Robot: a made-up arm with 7 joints.
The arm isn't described. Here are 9 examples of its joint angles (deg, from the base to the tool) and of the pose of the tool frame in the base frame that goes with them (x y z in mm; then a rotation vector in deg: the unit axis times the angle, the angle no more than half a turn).
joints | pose
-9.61 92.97 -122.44 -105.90 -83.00 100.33 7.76 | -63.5 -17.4 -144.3 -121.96 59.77 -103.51
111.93 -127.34 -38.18 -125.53 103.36 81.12 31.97 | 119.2 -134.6 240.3 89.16 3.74 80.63
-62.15 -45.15 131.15 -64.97 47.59 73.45 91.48 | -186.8 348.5 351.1 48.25 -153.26 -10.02
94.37 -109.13 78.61 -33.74 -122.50 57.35 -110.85 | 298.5 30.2 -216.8 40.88 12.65 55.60
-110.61 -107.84 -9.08 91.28 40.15 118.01 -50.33 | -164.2 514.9 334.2 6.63 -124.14 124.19
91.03 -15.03 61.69 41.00 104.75 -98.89 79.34 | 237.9 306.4 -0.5 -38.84 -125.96 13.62
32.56 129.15 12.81 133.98 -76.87 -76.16 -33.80 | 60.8 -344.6 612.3 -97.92 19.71 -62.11
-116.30 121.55 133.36 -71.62 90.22 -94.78 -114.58 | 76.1 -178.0 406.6 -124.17 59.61 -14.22
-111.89 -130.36 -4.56 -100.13 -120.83 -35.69 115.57 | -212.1 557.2 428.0 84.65 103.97 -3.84
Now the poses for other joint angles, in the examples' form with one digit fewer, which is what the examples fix.
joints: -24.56 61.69 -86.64 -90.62 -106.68 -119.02 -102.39
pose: -15 -205 173 -68.7 -60.0 27.1
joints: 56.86 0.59 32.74 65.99 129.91 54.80 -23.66
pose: 72 250 75 26.8 49.0 -53.1
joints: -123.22 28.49 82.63 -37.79 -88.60 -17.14 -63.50
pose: -441 -114 304 -119.9 -63.5 -102.5
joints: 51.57 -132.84 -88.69 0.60 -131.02 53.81 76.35
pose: 538 59 448 12.4 -92.8 -17.4
